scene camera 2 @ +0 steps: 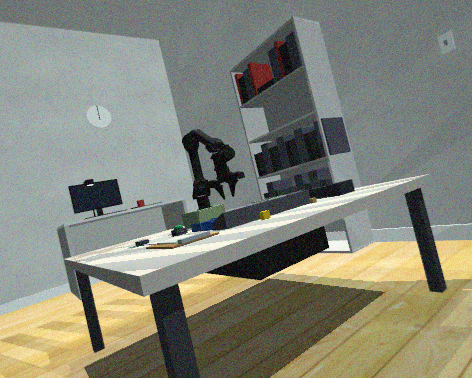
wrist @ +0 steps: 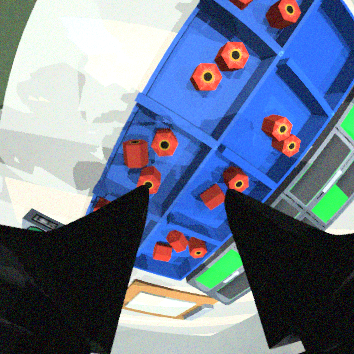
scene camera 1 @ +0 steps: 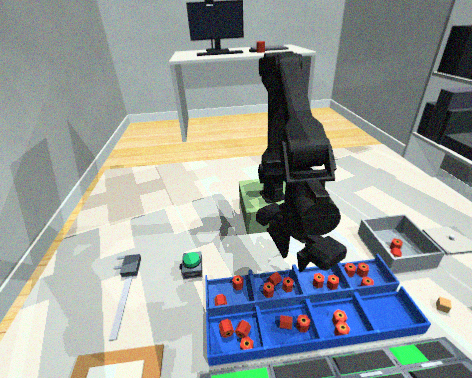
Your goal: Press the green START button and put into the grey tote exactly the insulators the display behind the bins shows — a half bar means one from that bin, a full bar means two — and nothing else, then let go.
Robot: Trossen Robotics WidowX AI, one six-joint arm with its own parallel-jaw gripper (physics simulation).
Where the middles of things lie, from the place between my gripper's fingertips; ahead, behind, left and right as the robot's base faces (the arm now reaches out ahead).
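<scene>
The wooden board (wrist: 204,303) is 120 mm ahead of my hand, 390 mm to the right of it and 100 mm below it. To my right as well, the grey tool (scene camera 1: 129,268) sits 380 mm to the right of my hand, though 150 mm behind it, and it too is 100 mm below. The grey tote (scene camera 1: 419,252) I find 330 mm to the left of my hand, 30 mm behind it and 80 mm below it, while the display (scene camera 2: 226,220) is 10 mm to the right of my hand, 80 mm below it and 200 mm ahead.
</scene>
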